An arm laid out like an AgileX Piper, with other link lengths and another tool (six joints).
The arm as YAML. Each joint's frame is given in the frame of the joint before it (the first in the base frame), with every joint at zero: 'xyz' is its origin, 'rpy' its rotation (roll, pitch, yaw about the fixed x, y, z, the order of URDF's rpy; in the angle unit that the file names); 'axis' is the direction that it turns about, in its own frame. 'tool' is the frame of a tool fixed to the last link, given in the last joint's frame.
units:
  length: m
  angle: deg
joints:
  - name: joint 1
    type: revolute
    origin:
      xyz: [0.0, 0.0, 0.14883]
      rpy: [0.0, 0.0, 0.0]
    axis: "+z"
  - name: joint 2
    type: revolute
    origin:
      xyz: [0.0, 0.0, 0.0]
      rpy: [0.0, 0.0, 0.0]
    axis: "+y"
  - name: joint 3
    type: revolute
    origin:
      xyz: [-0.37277, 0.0, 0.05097]
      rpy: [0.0, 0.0, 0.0]
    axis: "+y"
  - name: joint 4
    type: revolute
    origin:
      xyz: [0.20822, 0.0, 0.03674]
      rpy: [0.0, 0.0, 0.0]
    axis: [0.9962, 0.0, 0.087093]
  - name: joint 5
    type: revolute
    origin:
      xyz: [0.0, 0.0, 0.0]
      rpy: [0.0, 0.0, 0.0]
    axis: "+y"
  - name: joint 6
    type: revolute
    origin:
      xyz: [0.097, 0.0, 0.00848]
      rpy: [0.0, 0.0, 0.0]
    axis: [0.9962, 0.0, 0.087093]
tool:
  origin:
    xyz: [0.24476, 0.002, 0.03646]
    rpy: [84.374, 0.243, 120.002]
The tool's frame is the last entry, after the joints.
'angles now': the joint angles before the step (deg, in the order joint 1, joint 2, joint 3, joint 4, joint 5, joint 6). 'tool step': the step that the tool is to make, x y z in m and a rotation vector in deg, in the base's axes. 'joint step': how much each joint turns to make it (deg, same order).
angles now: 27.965 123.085 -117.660 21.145 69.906 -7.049
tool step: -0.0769 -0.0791 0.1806 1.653 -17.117 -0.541
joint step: -0.001 -29.130 12.053 -6.552 1.227 -0.015
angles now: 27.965 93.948 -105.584 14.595 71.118 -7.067
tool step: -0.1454 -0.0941 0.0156 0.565 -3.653 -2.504
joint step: 0.013 -28.667 25.009 -2.635 -0.298 2.103
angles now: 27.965 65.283 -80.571 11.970 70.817 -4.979
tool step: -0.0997 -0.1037 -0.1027 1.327 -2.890 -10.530
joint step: 0.034 -29.867 33.837 -7.357 -8.518 9.631
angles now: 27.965 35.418 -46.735 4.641 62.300 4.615
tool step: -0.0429 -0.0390 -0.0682 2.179 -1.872 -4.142
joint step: 0.010 -17.044 13.742 -2.527 0.374 4.850
